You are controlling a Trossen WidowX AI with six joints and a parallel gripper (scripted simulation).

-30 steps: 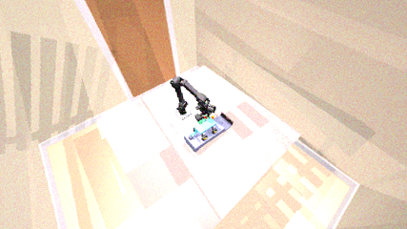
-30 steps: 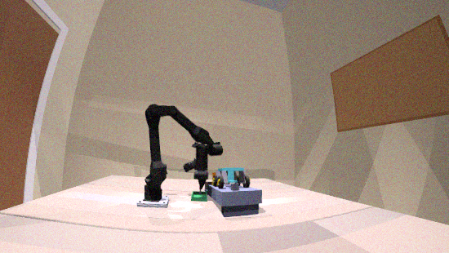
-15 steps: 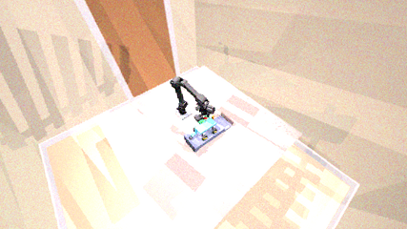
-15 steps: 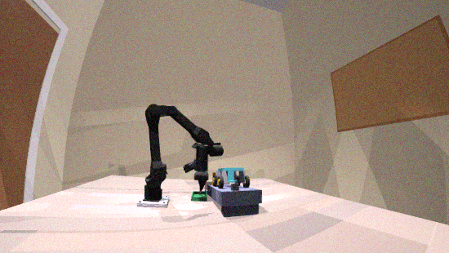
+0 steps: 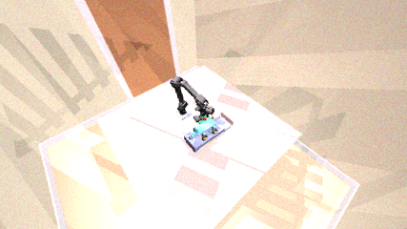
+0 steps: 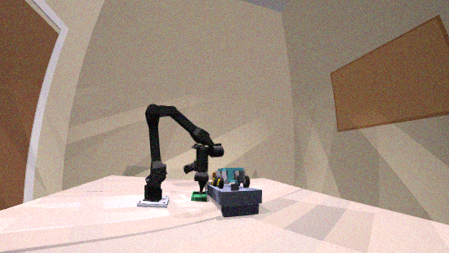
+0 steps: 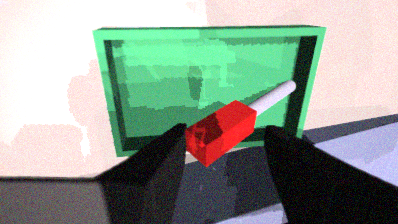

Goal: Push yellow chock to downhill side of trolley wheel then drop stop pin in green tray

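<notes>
My gripper tip is now 2 cm to the right of the red-headed stop pin and 1 cm above it. From my gripper tip the other things lie so: green tray 5 cm below, 1 cm behind; then dark ramp 12 cm to the left, 10 cm ahead, 5 cm below; then yellow chock 6 cm ahead, 4 cm above, 1 cm to the left.
</notes>
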